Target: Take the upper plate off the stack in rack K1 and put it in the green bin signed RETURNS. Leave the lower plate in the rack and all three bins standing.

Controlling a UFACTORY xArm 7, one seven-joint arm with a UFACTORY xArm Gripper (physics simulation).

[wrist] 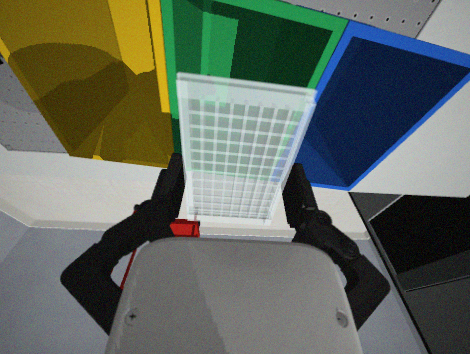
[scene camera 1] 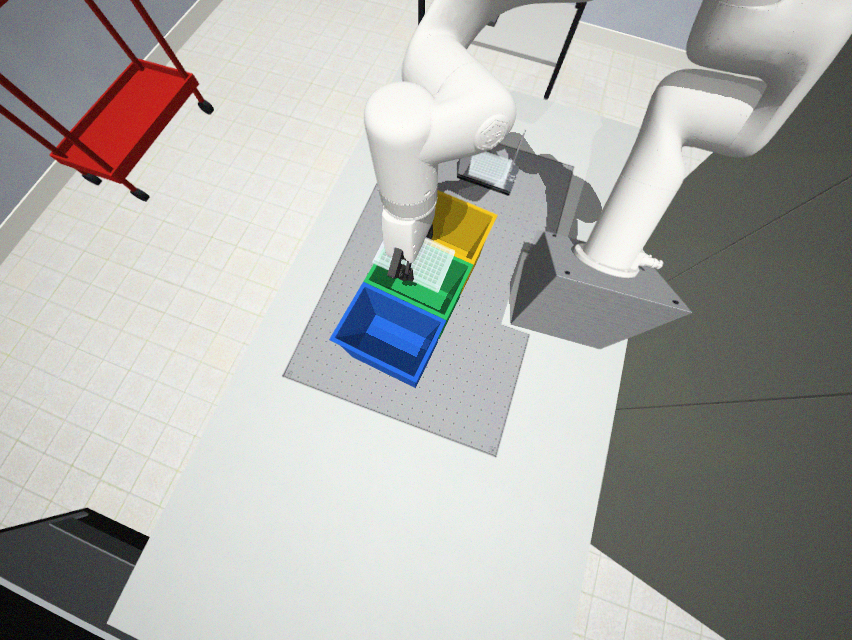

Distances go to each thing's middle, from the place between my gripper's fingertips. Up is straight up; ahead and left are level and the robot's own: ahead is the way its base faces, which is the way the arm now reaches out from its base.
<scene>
My hand is 1 cm past the green bin point(scene camera 1: 441, 304) and 16 cm above it. Round my hand: clear gridded plate point(scene camera 1: 430, 267): right at my hand; then yellow bin point(scene camera 1: 463, 227): 3 cm behind, 13 cm to the right, 16 cm below; then blue bin point(scene camera 1: 379, 329): 1 cm ahead, 13 cm to the left, 16 cm below.
</scene>
